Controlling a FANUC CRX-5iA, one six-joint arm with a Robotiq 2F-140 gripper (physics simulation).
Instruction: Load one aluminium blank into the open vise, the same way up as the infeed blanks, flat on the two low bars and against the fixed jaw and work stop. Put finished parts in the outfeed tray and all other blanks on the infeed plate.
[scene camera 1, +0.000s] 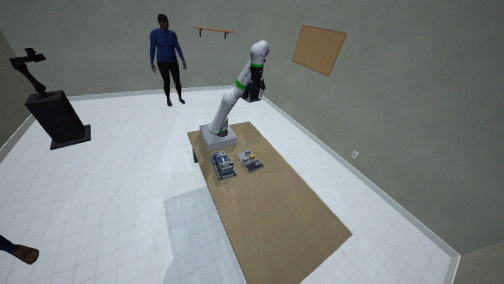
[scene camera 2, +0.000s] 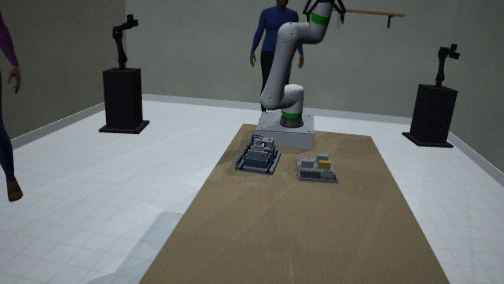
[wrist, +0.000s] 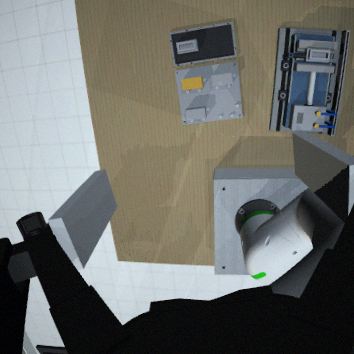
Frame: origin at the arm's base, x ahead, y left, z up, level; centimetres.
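Seen in the pictures: gripper, fingertip midpoint: (scene camera 1: 254, 99) (scene camera 2: 324, 29) (wrist: 199, 171); arm's base, origin of the base link: (scene camera 1: 221, 132) (scene camera 2: 291, 123) (wrist: 257, 220).
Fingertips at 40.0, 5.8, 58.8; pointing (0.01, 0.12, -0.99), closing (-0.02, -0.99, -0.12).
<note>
Offsets run from my fingertips to a thing's top centre, as dx, dy, dz.
The vise @[-1.7, -26.6, -59.8] (wrist: 298, 90) (scene camera 2: 256, 160) (scene camera 1: 223, 162) stands on the table. A grey pocketed piece @[+5.5, -27.9, -58.2] (wrist: 320, 54) sits at its jaws in the wrist view; whether it is clamped I cannot tell. The infeed plate @[+0.6, +2.6, -68.9] (wrist: 229, 104) bears a yellow block @[+5.0, +6.7, -65.3] (wrist: 192, 83) (scene camera 2: 324, 164) and two plain grey blanks, one @[+4.1, -2.1, -65.3] (wrist: 222, 80) beside the yellow block and one @[-4.2, +7.6, -65.3] (wrist: 195, 113) near the plate's lower left corner. The dark outfeed tray (wrist: 215, 44) (scene camera 2: 310, 174) holds a grey pocketed part @[+15.7, +5.9, -65.6] (wrist: 187, 46) at its left. My gripper (wrist: 199, 171) (scene camera 1: 254, 92) is open and empty, high above the table near the robot base.
The robot base (wrist: 227, 200) (scene camera 2: 285, 139) (scene camera 1: 218, 141) stands at the table's end, beyond the vise and plate. A person in blue (scene camera 1: 165, 47) (scene camera 2: 273, 31) stands behind the arm. Black pedestals (scene camera 2: 122, 97) (scene camera 2: 436, 112) with small arms stand on the floor.
</note>
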